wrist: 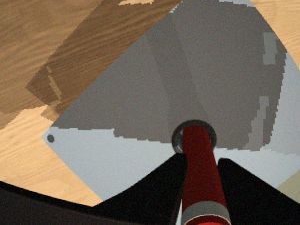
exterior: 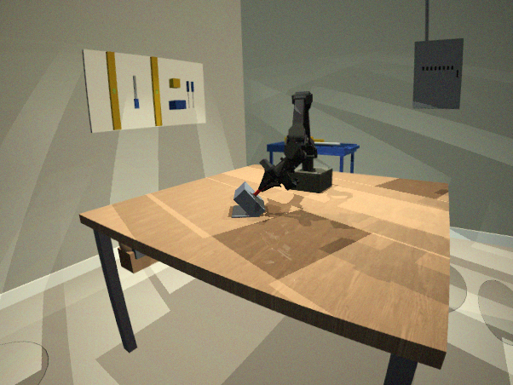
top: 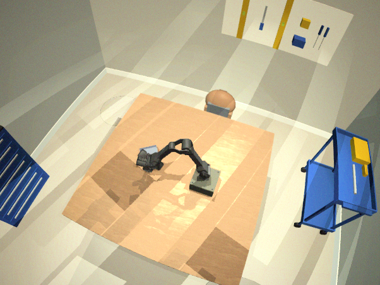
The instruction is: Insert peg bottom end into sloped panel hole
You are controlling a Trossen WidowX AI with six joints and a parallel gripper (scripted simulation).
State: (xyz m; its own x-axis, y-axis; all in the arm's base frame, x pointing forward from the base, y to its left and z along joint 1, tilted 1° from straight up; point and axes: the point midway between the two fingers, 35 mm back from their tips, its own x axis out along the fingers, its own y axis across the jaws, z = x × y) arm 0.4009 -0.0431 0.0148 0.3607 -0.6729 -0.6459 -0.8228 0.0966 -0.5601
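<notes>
My gripper tip is 40 mm to the left of the sloped panel, 40 mm above it and 20 mm short of it. From my gripper tip the other things lie so: round red peg: 10 mm to the left, 10 mm behind, 10 mm above.
</notes>
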